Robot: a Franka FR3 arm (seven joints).
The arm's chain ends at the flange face. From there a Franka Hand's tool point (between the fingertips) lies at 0.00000 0.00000 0.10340 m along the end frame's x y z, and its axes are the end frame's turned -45 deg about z.
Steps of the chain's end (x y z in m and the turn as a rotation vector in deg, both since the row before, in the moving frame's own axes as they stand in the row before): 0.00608, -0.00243, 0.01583, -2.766, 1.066, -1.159; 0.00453, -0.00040, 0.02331, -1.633, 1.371, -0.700; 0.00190, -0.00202, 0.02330, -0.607, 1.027, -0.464; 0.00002, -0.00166, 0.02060, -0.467, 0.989, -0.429; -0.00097, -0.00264, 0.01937, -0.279, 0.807, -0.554; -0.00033, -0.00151, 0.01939, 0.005, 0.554, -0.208
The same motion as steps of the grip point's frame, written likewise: 0.00390, 0.00749, 0.01569, -2.710, -1.202, -1.159; 0.00318, 0.00675, 0.02324, -2.124, -0.185, -0.700; 0.00332, 0.00200, 0.02328, -1.155, 0.297, -0.464; 0.00186, 0.00070, 0.02058, -1.030, 0.369, -0.429; 0.00186, -0.00117, 0.01936, -0.768, 0.373, -0.554; 0.00155, -0.00060, 0.01939, -0.388, 0.395, -0.208
